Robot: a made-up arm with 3 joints. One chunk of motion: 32 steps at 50 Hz.
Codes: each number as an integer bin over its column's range. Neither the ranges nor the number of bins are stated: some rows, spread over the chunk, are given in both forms.
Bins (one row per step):
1: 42 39 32 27 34 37
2: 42 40 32 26 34 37
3: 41 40 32 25 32 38
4: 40 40 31 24 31 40
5: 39 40 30 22 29 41
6: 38 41 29 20 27 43
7: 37 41 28 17 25 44
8: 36 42 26 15 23 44
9: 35 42 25 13 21 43
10: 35 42 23 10 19 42
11: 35 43 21 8 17 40
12: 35 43 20 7 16 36
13: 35 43 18 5 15 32
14: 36 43 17 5 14 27
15: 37 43 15 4 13 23
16: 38 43 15 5 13 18
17: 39 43 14 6 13 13
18: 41 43 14 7 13 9
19: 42 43 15 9 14 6
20: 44 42 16 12 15 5
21: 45 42 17 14 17 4
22: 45 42 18 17 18 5
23: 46 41 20 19 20 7
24: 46 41 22 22 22 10
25: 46 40 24 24 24 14
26: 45 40 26 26 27 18
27: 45 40 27 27 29 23
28: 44 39 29 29 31 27
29: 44 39 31 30 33 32
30: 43 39 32 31 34 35
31: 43 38 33 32 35 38
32: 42 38 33 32 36 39
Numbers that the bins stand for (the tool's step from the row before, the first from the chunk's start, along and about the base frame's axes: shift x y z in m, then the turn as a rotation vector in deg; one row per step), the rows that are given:
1: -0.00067 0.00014 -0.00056 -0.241 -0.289 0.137
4: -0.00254 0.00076 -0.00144 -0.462 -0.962 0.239
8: -0.00629 0.00200 -0.00589 -1.125 -2.758 0.375
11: -0.00722 0.00262 -0.01033 -1.641 -4.104 0.239
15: -0.00535 0.00262 -0.01567 -1.935 -5.002 -0.339
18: -0.00160 0.00262 -0.01656 -1.714 -5.002 -0.814
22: 0.00214 0.00200 -0.01300 -0.978 -3.880 -0.950
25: 0.00308 0.00076 -0.00767 -0.462 -2.533 -0.644
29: 0.00121 0.00014 -0.00144 -0.020 -0.513 -0.033
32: -0.00067 -0.00048 0.00033 0.127 0.160 0.205
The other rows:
2: -0.00067 0.00076 -0.00056 -0.315 -0.289 0.137
3: -0.00160 0.00076 -0.00056 -0.389 -0.738 0.171
5: -0.00348 0.00076 -0.00233 -0.610 -1.411 0.273
6: -0.00441 0.00138 -0.00322 -0.757 -1.860 0.341
7: -0.00535 0.00138 -0.00411 -0.978 -2.309 0.375
9: -0.00722 0.00200 -0.00678 -1.273 -3.207 0.341
10: -0.00722 0.00200 -0.00856 -1.493 -3.656 0.307
12: -0.00722 0.00262 -0.01122 -1.714 -4.329 0.103
13: -0.00722 0.00262 -0.01300 -1.862 -4.553 -0.033
14: -0.00629 0.00262 -0.01389 -1.862 -4.778 -0.203
16: -0.00441 0.00262 -0.01567 -1.862 -5.002 -0.509
17: -0.00348 0.00262 -0.01656 -1.788 -5.002 -0.678
19: -0.00067 0.00262 -0.01567 -1.567 -4.778 -0.916
20: 0.00121 0.00200 -0.01478 -1.346 -4.553 -0.950
21: 0.00214 0.00200 -0.01389 -1.199 -4.104 -0.984
23: 0.00308 0.00138 -0.01122 -0.831 -3.431 -0.882
24: 0.00308 0.00138 -0.00944 -0.610 -2.982 -0.780
26: 0.00214 0.00076 -0.00589 -0.315 -1.860 -0.509
27: 0.00214 0.00076 -0.00500 -0.241 -1.411 -0.339
28: 0.00121 0.00014 -0.00322 -0.094 -0.962 -0.203
30: 0.00027 0.00014 -0.00056 0.053 -0.289 0.069
31: 0.00027 -0.00048 0.00033 0.127 -0.064 0.171

